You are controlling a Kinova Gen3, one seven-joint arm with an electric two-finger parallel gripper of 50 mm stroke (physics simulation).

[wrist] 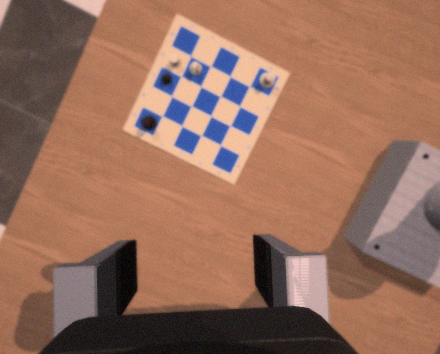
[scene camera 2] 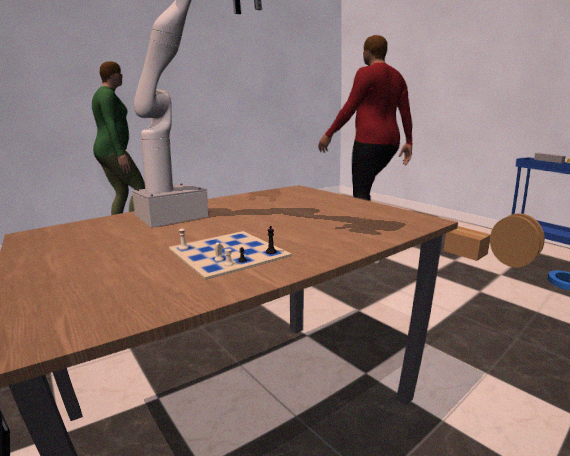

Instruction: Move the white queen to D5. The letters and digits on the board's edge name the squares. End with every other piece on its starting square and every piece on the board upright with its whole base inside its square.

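Frame: origin at the arm's base, x down, y right, z back, level; metres.
Where they show: gripper, between the fingertips: [wrist: 195, 262] [scene camera 2: 248, 11]; arm's base, origin of its link: [scene camera 2: 159, 191].
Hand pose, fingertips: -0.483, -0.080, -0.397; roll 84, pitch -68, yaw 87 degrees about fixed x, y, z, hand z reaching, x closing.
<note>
Things, the pixels of their centre, and the offset from my fingertips, as dx, dy, dz. Level surfaces: height alone.
- board, middle of its body: [wrist: 206, 101] [scene camera 2: 227, 251] +0.571, +0.101, -0.032
- tall white piece, middle of its body: [wrist: 269, 78] [scene camera 2: 182, 238] +0.541, +0.172, +0.054
- broad white piece, middle of its body: [wrist: 195, 67] [scene camera 2: 219, 251] +0.548, +0.146, -0.068
- shorter white piece, middle of its body: [wrist: 174, 59] [scene camera 2: 228, 257] +0.551, +0.146, -0.106
- small black piece, middle of its body: [wrist: 165, 78] [scene camera 2: 242, 254] +0.552, +0.112, -0.109
- tall black piece, middle of its body: [wrist: 147, 122] [scene camera 2: 270, 239] +0.536, +0.031, -0.112
- table, height of its surface: dx +0.574
The board [scene camera 2: 207, 275] [wrist: 232, 178] lies on the table with five upright pieces. A tall white piece [scene camera 2: 182, 239] [wrist: 267, 80], which looks like the queen, stands on a blue corner square, the corner nearest the robot base in the wrist view. A broad white piece [scene camera 2: 218, 251] [wrist: 195, 68] stands on a blue square beside a shorter white piece [scene camera 2: 228, 257] [wrist: 174, 63]. A small black piece [scene camera 2: 242, 255] [wrist: 166, 79] and a tall black piece [scene camera 2: 271, 241] [wrist: 149, 122] stand along one edge. The edge letters are too small to read. My gripper [scene camera 2: 247, 11] [wrist: 195, 262] is open and empty, high above the table.
The robot's base block [scene camera 2: 172, 207] [wrist: 395, 220] stands on the table [scene camera 2: 100, 280] [wrist: 300, 200] behind the board. Two people, in green [scene camera 2: 110, 120] and red [scene camera 2: 381, 105], stand beyond the table. A wooden box [scene camera 2: 467, 243], a round disc [scene camera 2: 515, 241] and a blue cart [scene camera 2: 537, 164] are at the right.
</note>
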